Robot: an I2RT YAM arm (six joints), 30 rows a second.
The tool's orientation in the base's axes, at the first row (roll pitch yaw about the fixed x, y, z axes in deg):
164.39 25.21 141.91
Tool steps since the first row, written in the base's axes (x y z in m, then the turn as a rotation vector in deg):
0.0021 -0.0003 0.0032 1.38 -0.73 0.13
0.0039 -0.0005 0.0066 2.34 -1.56 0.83
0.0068 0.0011 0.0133 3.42 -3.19 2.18
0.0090 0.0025 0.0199 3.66 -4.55 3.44
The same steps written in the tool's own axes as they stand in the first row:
-0.0030 0.0016 -0.0017 -1.45 0.12 0.59
-0.0059 0.0032 -0.0038 -2.89 0.09 0.49
-0.0099 0.0076 -0.0083 -5.14 -0.39 -0.10
-0.0135 0.0115 -0.0130 -6.61 -1.09 -1.02

